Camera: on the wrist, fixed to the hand. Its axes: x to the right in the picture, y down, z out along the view.
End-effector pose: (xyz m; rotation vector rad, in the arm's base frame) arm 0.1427 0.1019 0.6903 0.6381 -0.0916 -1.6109
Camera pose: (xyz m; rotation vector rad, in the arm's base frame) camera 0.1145 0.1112 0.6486 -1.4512 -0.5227 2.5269
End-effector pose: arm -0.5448 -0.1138 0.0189 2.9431 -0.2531 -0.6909
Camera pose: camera -0.5222 -0.0699 0.0325 -2.0629 -1.5452 -0.0961
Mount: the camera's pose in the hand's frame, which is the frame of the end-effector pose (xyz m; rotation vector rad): 0.0059 -0.0442 -0.0252 0.4104 0.4892 -1.5368
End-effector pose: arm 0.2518 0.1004 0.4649 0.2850 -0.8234 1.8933
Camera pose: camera 0.2916 0.1325 0.4678 0.4794 0.2123 0.5567
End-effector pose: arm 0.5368 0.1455 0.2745 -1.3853 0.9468 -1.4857
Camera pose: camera 0.5075 0.1538 0.3156 1.2606 0.4093 2.6354
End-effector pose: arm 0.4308 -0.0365 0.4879 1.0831 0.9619 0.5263
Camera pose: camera 0.4085 -0.0375 0.4418 0.2752 2.0322 -0.7442
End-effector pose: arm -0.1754 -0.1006 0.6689 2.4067 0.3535 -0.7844
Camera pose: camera -0.1774 -0.0498 0.6624 -1.7704 -1.9962 0.6240
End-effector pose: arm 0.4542 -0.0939 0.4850 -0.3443 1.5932 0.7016
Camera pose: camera 0.4598 -0.1423 0.4692 -1.2711 1.3460 -0.9253
